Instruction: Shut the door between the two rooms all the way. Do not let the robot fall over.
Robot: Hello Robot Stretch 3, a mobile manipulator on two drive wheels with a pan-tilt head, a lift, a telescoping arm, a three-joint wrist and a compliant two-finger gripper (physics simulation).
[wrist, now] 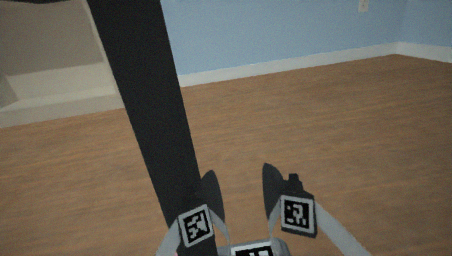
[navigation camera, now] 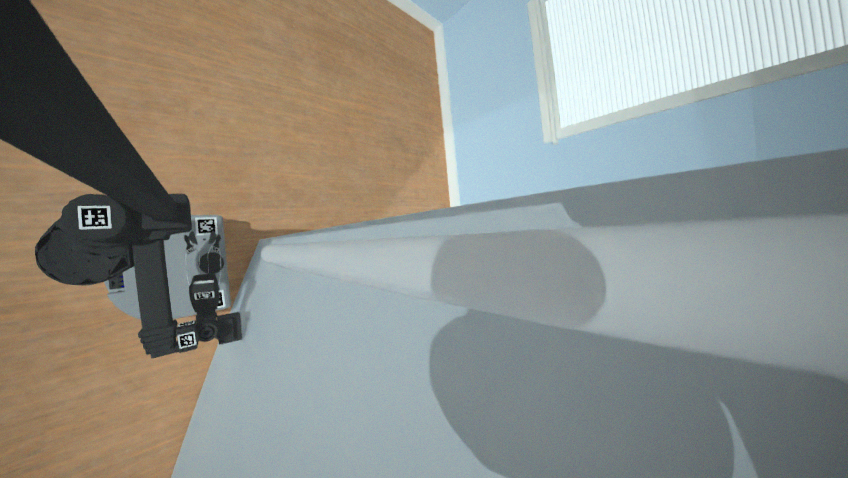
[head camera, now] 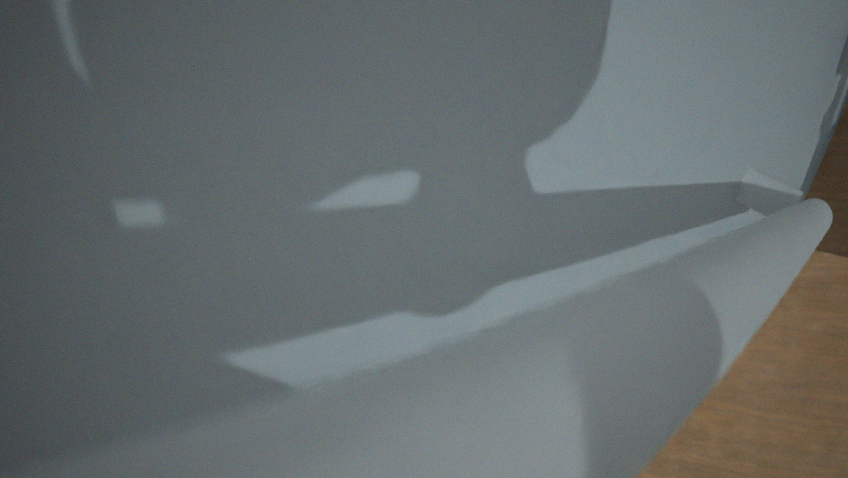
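The grey-blue door stands very close and fills most of the head view, with the robot's shadow on it. Its long pale bar handle runs near one edge, close to the cameras. The door does not show in the wrist view, and its gap to the frame is not in view. My gripper is open and empty, folded over the base beside the door's lower edge. A dark wrist part overlaps that edge in the navigation view; whether it touches is unclear.
The dark mast rises beside the gripper. Wood floor lies around the base. Beyond are a blue wall and a window. A beige shelf unit stands at the wrist view's left.
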